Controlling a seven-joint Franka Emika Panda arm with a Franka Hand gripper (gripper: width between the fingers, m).
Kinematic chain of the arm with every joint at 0, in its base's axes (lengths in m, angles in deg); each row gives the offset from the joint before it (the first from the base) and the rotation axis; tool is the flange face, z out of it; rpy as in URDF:
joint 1: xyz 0 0 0.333 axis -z
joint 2: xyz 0 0 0 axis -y
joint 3: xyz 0 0 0.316 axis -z
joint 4: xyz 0.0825 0 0 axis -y
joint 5: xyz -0.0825 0 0.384 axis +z
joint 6: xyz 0 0 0 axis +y
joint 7: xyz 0.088 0 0 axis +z
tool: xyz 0 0 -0.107 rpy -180 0 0
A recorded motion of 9 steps. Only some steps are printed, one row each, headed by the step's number.
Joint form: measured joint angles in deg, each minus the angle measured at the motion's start. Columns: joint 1, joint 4, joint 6, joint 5, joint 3, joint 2, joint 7.
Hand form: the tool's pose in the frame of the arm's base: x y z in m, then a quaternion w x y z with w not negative. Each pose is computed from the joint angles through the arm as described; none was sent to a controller.
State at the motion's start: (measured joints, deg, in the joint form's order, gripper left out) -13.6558 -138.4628 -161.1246 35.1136 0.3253 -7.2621 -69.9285
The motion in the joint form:
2: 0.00 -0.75 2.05 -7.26 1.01 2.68 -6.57
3: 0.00 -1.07 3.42 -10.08 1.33 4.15 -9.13
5: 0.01 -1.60 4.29 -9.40 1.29 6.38 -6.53
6: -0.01 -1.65 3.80 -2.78 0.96 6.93 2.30
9: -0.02 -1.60 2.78 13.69 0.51 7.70 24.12
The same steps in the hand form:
2: 0.5025 0.0887 0.2973 0.17202 -0.70290 0.69006 -0.01241
3: 0.5003 0.0887 0.3061 0.16639 -0.70306 0.69126 -0.01335
5: 0.4967 0.0886 0.3203 0.17626 -0.71541 0.67590 -0.01649
6: 0.4959 0.0870 0.3242 0.20080 -0.73124 0.65171 -0.01554
9: 0.4930 0.0797 0.3281 0.25817 -0.76114 0.59448 -0.02483

